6 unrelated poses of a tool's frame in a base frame.
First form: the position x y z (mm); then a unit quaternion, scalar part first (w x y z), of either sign.
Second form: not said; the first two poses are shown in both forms.
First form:
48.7 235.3 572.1 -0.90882 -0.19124 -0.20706 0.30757
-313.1 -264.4 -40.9 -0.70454 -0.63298 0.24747 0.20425
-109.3 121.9 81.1 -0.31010 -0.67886 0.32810 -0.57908
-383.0 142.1 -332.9 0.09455 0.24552 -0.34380 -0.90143
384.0 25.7 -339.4 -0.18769 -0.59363 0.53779 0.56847
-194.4 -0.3 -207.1 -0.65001 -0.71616 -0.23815 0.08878
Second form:
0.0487 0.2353 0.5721 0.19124 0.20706 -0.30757 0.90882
-0.3131 -0.2644 -0.0409 0.63298 -0.24747 -0.20425 0.70454
-0.1093 0.1219 0.0811 0.67886 -0.32810 0.57908 0.31010
-0.3830 0.1421 -0.3329 0.24552 -0.34380 -0.90143 0.09455
0.3840 0.0257 -0.3394 0.59363 -0.53779 -0.56847 0.18769
-0.1944 -0.0003 -0.2071 0.71616 0.23815 -0.08878 0.65001

